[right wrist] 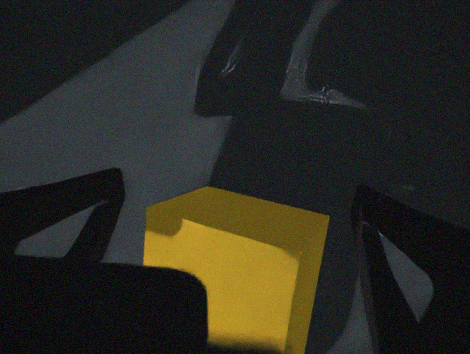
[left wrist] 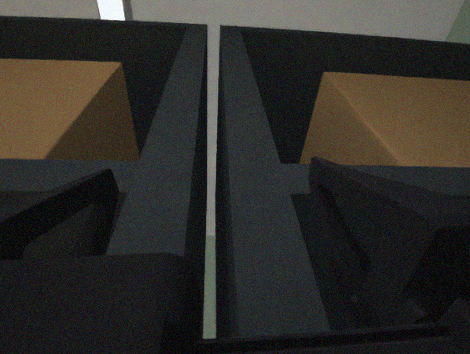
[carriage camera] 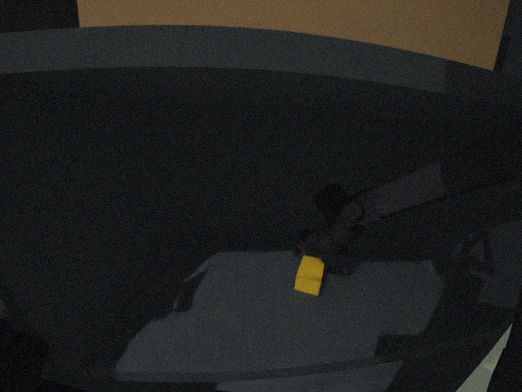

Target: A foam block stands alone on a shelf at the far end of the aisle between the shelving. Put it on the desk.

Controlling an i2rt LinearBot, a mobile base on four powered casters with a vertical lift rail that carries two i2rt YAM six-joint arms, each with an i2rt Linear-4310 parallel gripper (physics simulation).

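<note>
The yellow foam block (carriage camera: 310, 275) (right wrist: 245, 280) stands on the grey shelf board (carriage camera: 250, 320) (right wrist: 135, 90), near its middle in the carriage view. My right gripper (carriage camera: 324, 254) (right wrist: 235, 189) is open at the block. In the right wrist view the block shows between its spread fingers, with a gap on each side; a dark part of the gripper hides the block's lower left. My left gripper (left wrist: 212, 174) is open and empty, in front of shelving uprights. The desk does not show in these views.
A higher shelf edge (carriage camera: 225, 47) crosses the top of the carriage view, with a brown box (carriage camera: 300, 20) above it. Two brown boxes (left wrist: 65, 105) (left wrist: 400, 120) stand on shelves either side of the narrow gap between two uprights (left wrist: 170, 125) (left wrist: 250, 150). The arm casts dark shadows around the block.
</note>
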